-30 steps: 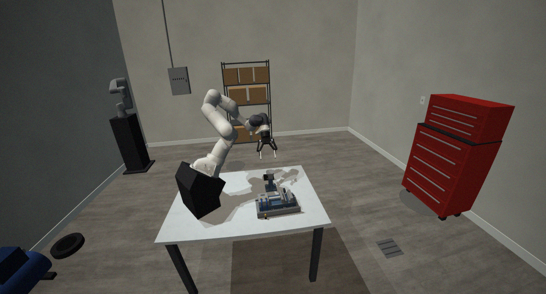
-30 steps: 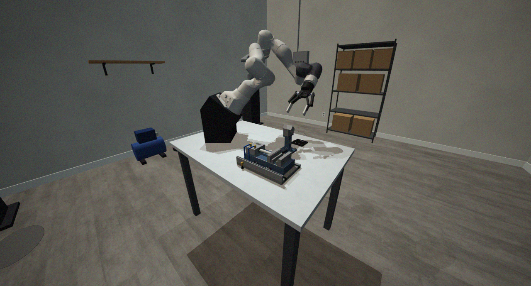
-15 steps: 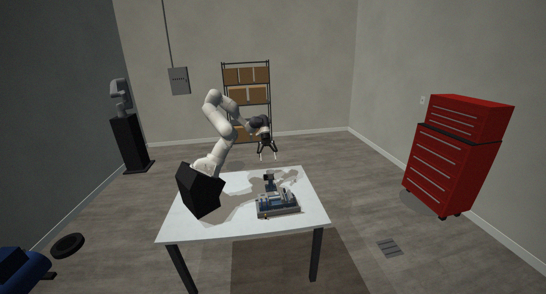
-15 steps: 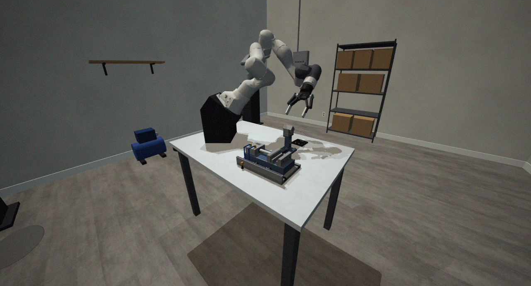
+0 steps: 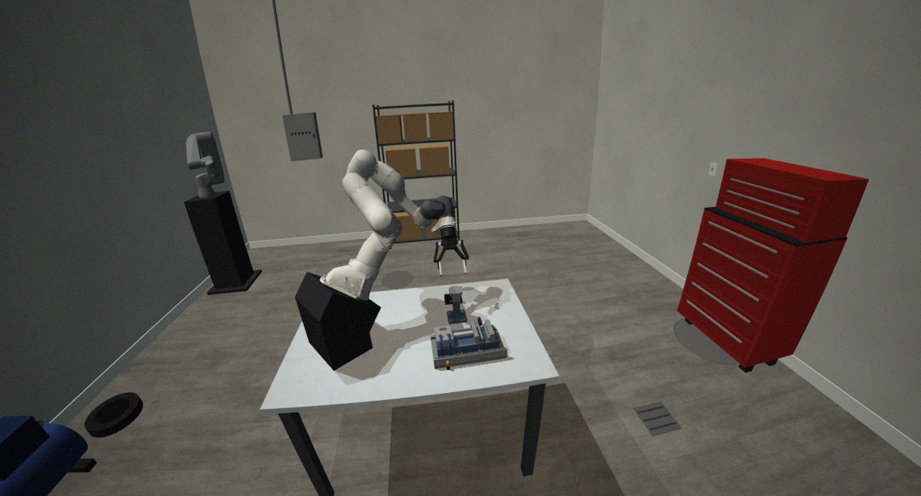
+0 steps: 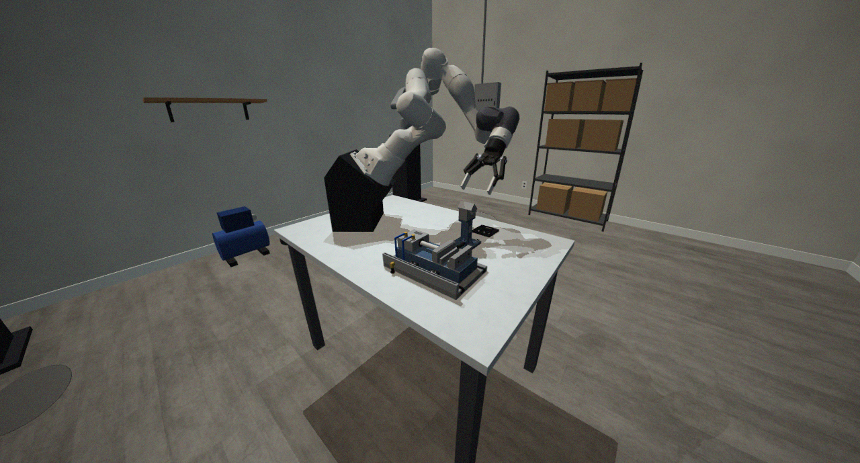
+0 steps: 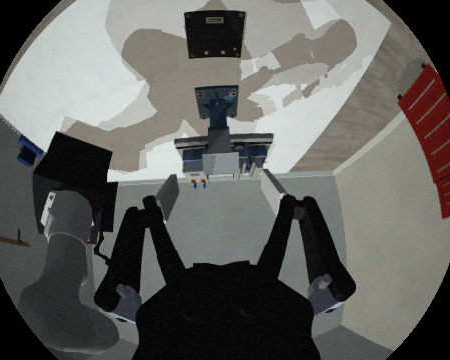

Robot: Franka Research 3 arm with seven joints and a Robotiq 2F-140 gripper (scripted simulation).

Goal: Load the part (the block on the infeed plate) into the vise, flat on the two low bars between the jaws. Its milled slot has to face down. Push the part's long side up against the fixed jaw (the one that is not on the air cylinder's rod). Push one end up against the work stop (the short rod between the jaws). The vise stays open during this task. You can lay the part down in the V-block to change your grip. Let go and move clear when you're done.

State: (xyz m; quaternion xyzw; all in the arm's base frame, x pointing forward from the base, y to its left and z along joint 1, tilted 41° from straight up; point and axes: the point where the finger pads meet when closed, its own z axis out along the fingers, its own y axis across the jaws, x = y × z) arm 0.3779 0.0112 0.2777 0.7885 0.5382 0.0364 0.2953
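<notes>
Right now the part is 8 cm below my hand and 7 cm to the right of it. Also, from my hand: black infeed plate: 22 cm below, 10 cm to the left, 1 cm ahead.
</notes>
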